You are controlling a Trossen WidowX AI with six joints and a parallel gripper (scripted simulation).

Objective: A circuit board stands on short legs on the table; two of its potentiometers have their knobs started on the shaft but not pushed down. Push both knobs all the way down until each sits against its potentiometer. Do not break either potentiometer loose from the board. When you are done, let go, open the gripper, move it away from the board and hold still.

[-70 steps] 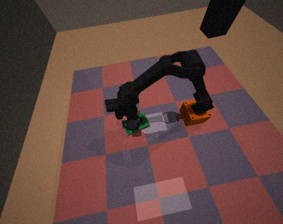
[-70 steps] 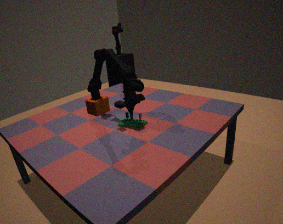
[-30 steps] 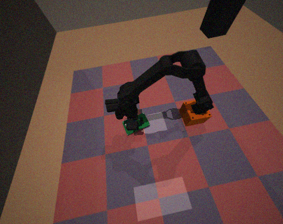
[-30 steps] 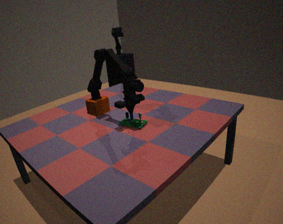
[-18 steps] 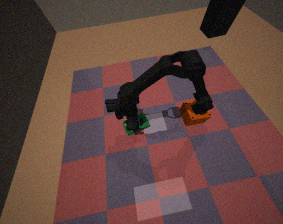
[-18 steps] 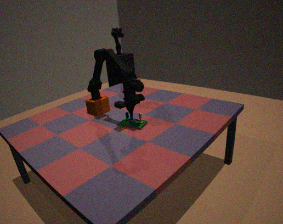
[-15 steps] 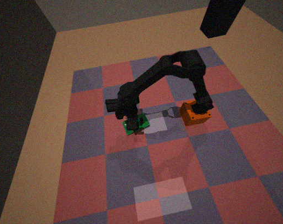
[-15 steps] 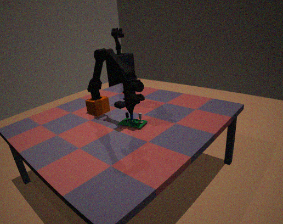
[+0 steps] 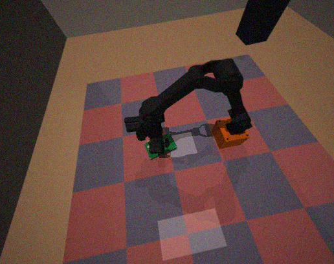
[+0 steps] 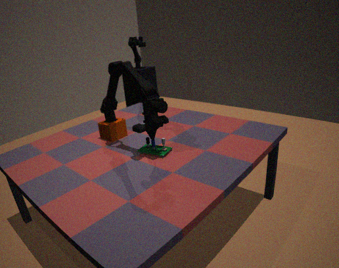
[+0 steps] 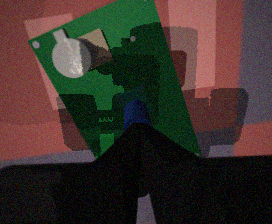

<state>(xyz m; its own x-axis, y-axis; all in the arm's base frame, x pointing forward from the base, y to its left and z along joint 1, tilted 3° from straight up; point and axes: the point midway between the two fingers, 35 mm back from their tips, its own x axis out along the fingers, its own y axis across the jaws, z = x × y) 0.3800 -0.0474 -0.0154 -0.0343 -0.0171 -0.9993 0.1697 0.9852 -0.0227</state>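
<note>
Right now my gripper tip is 20 mm above the blue knob. From my gripper tip the other things lie so: white knob (50 mm ahead, 20 mm to the left).
</note>
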